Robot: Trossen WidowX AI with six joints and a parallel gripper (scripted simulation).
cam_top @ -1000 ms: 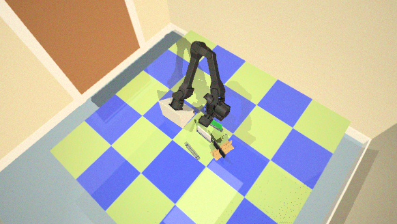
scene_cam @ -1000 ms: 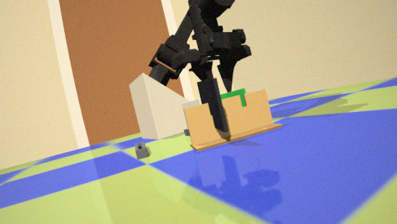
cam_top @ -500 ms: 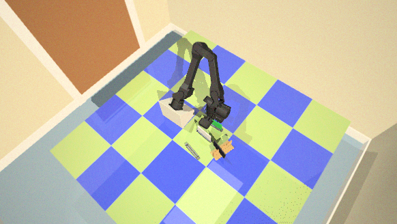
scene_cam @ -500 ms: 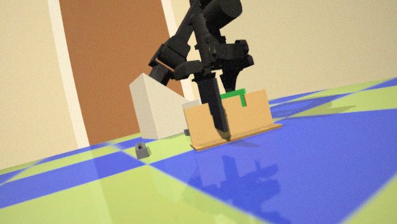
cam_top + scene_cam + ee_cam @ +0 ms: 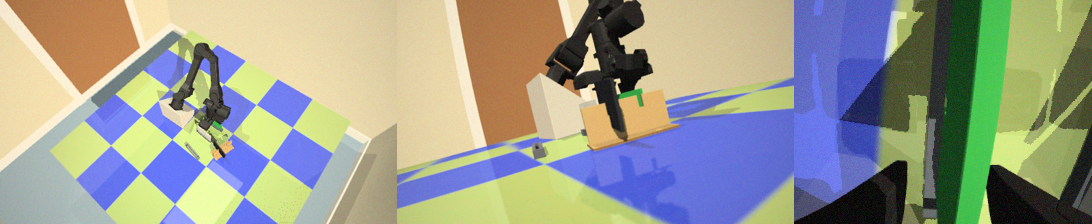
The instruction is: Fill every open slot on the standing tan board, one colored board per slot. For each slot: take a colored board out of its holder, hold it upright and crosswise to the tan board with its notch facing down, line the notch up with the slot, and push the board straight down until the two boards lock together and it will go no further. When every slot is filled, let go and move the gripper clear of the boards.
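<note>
My gripper tip is now 160 mm short of the tan board and 70 mm to the left of it. From my gripper tip the other things lie so: thin black board (160 mm ahead, 100 mm to the right, 20 mm above); then green board (20 mm ahead).
</note>
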